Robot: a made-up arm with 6 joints. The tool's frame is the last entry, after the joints.
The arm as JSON. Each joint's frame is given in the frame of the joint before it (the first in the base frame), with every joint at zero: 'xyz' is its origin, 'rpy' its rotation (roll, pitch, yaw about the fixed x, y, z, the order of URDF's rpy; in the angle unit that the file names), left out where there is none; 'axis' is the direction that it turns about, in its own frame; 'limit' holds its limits. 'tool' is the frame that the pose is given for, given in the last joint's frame.
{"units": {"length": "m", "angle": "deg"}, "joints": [
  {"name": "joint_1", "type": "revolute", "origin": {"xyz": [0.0, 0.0, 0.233]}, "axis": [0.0, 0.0, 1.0], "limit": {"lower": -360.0, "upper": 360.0}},
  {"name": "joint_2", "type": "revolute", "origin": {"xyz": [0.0, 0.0, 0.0], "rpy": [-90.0, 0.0, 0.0]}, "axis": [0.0, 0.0, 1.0], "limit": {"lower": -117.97, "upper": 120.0}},
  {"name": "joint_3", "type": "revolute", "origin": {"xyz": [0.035, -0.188, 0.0]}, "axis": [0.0, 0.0, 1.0], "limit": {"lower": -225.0, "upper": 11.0}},
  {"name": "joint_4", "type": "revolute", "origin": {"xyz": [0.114, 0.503, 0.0], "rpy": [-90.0, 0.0, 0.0]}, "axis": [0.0, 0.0, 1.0], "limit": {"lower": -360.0, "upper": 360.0}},
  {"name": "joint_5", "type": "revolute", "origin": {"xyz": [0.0, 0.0, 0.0], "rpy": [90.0, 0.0, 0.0]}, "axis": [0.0, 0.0, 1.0], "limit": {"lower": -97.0, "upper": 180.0}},
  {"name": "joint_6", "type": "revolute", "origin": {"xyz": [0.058, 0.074, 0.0], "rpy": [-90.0, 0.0, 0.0]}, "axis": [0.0, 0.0, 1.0], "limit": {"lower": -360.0, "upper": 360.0}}
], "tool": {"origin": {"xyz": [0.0, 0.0, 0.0]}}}
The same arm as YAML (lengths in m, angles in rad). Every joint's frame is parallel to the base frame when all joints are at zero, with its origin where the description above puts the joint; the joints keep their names.
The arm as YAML. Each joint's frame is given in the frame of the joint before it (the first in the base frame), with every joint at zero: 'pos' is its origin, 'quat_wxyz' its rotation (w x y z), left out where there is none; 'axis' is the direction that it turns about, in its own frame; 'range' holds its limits. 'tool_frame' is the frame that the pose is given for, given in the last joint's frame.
length_unit: m
angle_unit: rad
joints:
  - joint: joint_1
    pos: [0.0, 0.0, 0.233]
    axis: [0.0, 0.0, 1.0]
    range: [-6.2832, 6.2832]
  - joint: joint_2
    pos: [0.0, 0.0, 0.0]
    axis: [0.0, 1.0, 0.0]
    range: [-2.059, 2.0944]
  - joint: joint_3
    pos: [0.035, 0.0, 0.188]
    axis: [0.0, 1.0, 0.0]
    range: [-3.927, 0.192]
  - joint: joint_4
    pos: [0.114, 0.0, -0.503]
    axis: [0.0, 0.0, -1.0]
    range: [-6.2832, 6.2832]
  - joint: joint_5
    pos: [0.0, 0.0, 0.0]
    axis: [0.0, 1.0, 0.0]
    range: [-1.693, 3.1416]
  - joint: joint_6
    pos: [0.058, 0.0, -0.074]
    axis: [0.0, 0.0, -1.0]
    range: [-6.2832, 6.2832]
tool_frame:
  pos: [0.0, 0.0, 0.0]
  quat_wxyz: [0.0, 1.0, 0.0, 0.0]

